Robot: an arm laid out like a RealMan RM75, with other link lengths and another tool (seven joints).
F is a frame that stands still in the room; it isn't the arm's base.
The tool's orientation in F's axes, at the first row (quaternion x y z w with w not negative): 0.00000, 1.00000, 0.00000, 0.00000
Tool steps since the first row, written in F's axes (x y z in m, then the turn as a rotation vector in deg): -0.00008, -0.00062, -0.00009, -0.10, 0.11, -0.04; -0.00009, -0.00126, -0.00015, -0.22, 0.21, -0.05; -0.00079, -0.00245, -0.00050, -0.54, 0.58, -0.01; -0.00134, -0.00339, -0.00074, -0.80, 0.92, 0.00; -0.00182, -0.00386, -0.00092, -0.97, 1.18, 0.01; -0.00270, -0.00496, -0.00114, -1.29, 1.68, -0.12; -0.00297, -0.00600, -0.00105, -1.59, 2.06, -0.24; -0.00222, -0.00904, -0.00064, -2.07, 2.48, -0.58; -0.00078, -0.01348, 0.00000, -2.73, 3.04, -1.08; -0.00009, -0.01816, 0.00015, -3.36, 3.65, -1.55; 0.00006, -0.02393, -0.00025, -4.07, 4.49, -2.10; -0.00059, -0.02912, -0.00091, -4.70, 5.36, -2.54; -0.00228, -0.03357, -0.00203, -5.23, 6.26, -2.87
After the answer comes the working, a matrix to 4 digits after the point.
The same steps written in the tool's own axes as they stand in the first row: 0.00008, -0.00062, 0.00009, 0.10, 0.11, 0.04; 0.00009, -0.00126, 0.00015, 0.22, 0.21, 0.05; 0.00079, -0.00245, 0.00050, 0.54, 0.58, 0.01; 0.00134, -0.00339, 0.00074, 0.80, 0.92, 0.00; 0.00182, -0.00386, 0.00092, 0.97, 1.18, -0.01; 0.00270, -0.00496, 0.00114, 1.29, 1.68, 0.12; 0.00297, -0.00600, 0.00105, 1.59, 2.06, 0.24; 0.00222, -0.00904, 0.00064, 2.07, 2.48, 0.58; 0.00078, -0.01348, 0.00000, 2.73, 3.04, 1.08; 0.00009, -0.01816, -0.00015, 3.36, 3.65, 1.55; -0.00006, -0.02393, 0.00025, 4.07, 4.49, 2.10; 0.00059, -0.02912, 0.00091, 4.70, 5.36, 2.54; 0.00228, -0.03357, 0.00203, 5.23, 6.26, 2.87
The tool's axes in the first row as the columns of a matrix, in F's axes (rounded; the answer above uses it unrounded):
-1.0000, 0.0000, 0.0000
0.0000, 1.0000, 0.0000
0.0000, 0.0000, -1.0000

